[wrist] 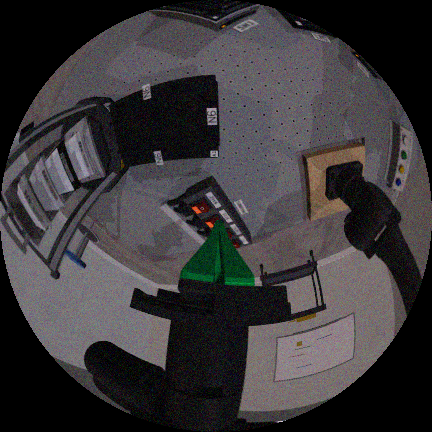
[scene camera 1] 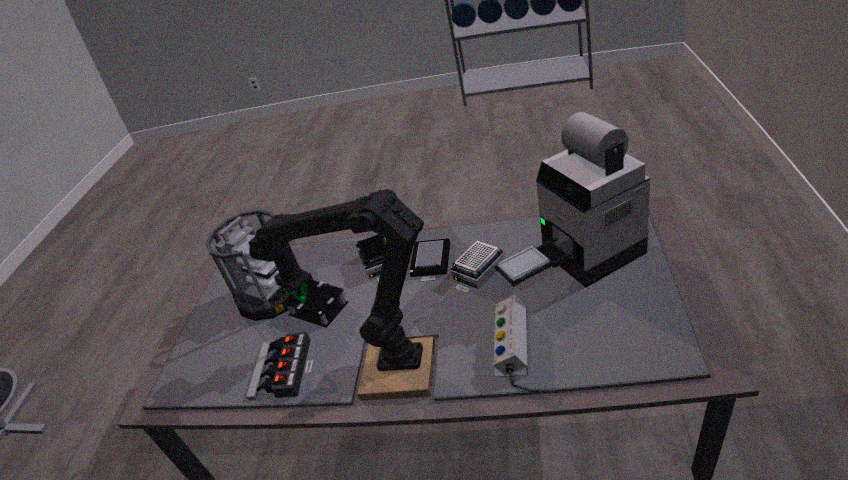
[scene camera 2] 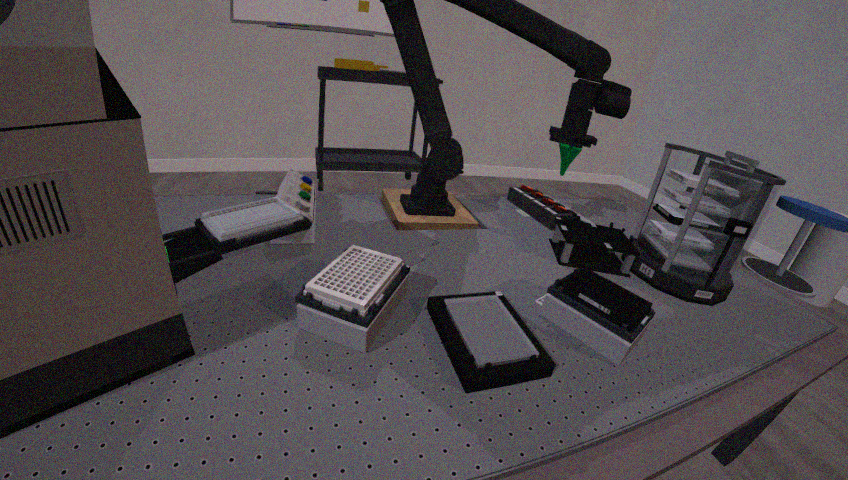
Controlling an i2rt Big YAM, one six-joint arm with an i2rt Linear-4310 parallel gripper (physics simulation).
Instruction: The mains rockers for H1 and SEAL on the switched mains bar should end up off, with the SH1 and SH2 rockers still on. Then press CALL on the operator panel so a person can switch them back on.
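Pixels of known places: gripper, fingertip midpoint: (wrist: 217, 223) (scene camera 1: 304, 301) (scene camera 2: 561, 175); arm's base at its link origin: (wrist: 343, 178) (scene camera 1: 400, 358) (scene camera 2: 426, 207).
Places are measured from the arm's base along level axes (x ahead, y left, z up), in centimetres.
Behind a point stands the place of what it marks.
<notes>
The switched mains bar (scene camera 1: 302, 352) {y 29.6, x 1.9, z 1.9 cm} (scene camera 2: 529, 206) {y 29.3, x -0.7, z 0.8 cm} (wrist: 210, 186) {y 30.3, x 9.3, z 2.5 cm} lies at the table's front left. In scene camera 1 its four rockers glow orange; their labels are too small to read. In the wrist view two lit rockers (wrist: 201, 208) {y 33.7, x 6.2, z 3.9 cm} (wrist: 212, 221) {y 33.5, x 1.9, z 3.7 cm} show and the fingers partly hide the others. My gripper (scene camera 1: 301, 292) {y 27.5, x 11.1, z 13.6 cm} (scene camera 2: 562, 172) {y 27.5, x 11.1, z 13.6 cm} (wrist: 217, 223) {y 27.5, x 11.1, z 13.6 cm} is shut and empty, green tips pointing down, above the table behind the bar and apart from it. The operator panel (scene camera 1: 517, 339) {y -32.7, x -0.7, z 6.1 cm} (scene camera 2: 290, 196) {y -30.8, x 10.1, z 6.3 cm} (wrist: 404, 159) stands right of the arm base, with white, green, yellow and blue buttons; its labels are unreadable.
A black N6 stand (scene camera 1: 324, 306) {y 25.8, x 17.9, z 4.7 cm} (wrist: 170, 120) {y 29.5, x 22.5, z 4.6 cm} lies behind the bar, beside the plate carousel (scene camera 1: 252, 310) {y 52.6, x 20.0, z 2.7 cm} (scene camera 2: 684, 284) {y 42.4, x 40.5, z 2.0 cm}. My arm stands on a wooden base (scene camera 1: 395, 383) {y 0.0, x -9.0, z 0.3 cm} (scene camera 2: 398, 221) {y -8.3, x 6.7, z -0.5 cm}. Plate holders and a large instrument (scene camera 1: 618, 231) {y -63.2, x 31.7, z 13.1 cm} stand at the back and right.
</notes>
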